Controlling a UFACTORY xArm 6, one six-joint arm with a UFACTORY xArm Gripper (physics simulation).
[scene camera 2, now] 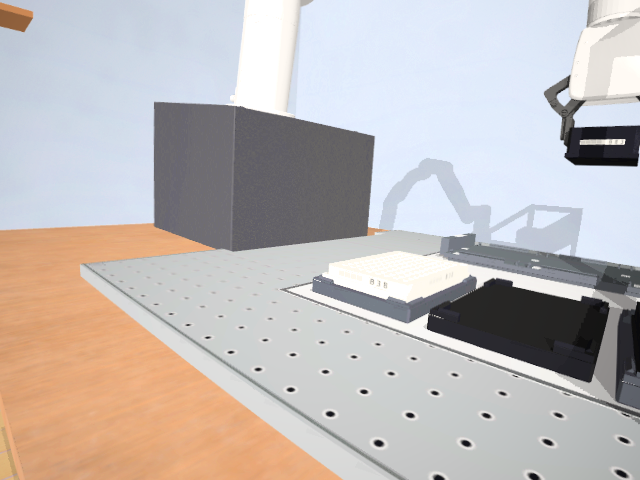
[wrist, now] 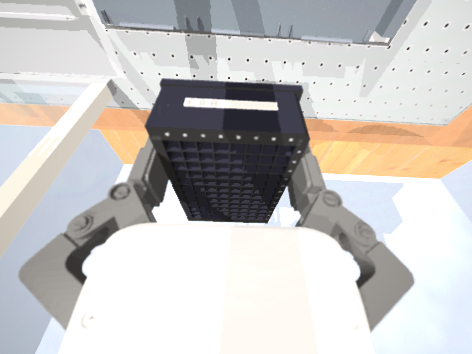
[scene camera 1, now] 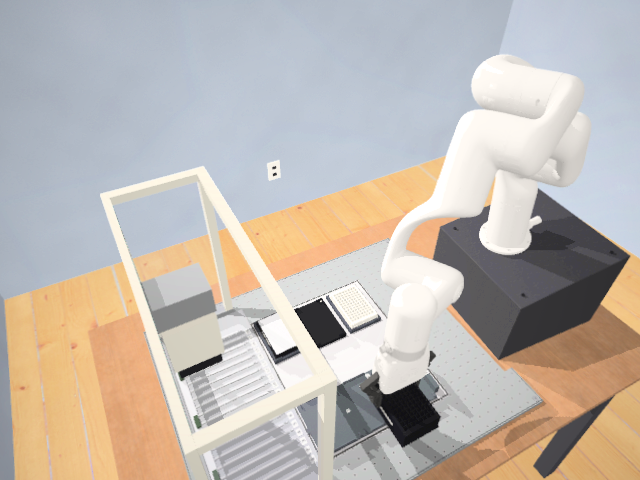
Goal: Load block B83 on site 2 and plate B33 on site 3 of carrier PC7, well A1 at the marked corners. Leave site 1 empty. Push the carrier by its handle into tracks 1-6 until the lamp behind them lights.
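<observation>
My gripper [scene camera 1: 408, 396] [wrist: 230, 146] is shut on the black block B83 [scene camera 1: 413, 415] [scene camera 2: 602, 147] [wrist: 227, 117], held level in the air; its label is partly unreadable. In scene camera 1 it overlaps the near right edge of the dark grey carrier [scene camera 1: 336, 426] [scene camera 2: 542, 259] [wrist: 320, 17], which lies flat on the board; its site numbers cannot be read. A white wellplate [scene camera 1: 354, 305] [scene camera 2: 392, 268] in a grey nest has a label that looks like B38. Another white plate [scene camera 1: 278, 334] sits in the left nest; its label cannot be read.
An empty-looking black nest [scene camera 1: 319, 324] [scene camera 2: 522, 315] stands between the plates. A cream frame [scene camera 1: 258, 267] [wrist: 55, 145] rises over the ribbed tracks [scene camera 1: 235, 372] and a grey-and-cream box [scene camera 1: 188, 330]. The dark robot base [scene camera 1: 558, 304] [scene camera 2: 299, 180] stands behind the perforated board [scene camera 1: 480, 392] [scene camera 2: 248, 330].
</observation>
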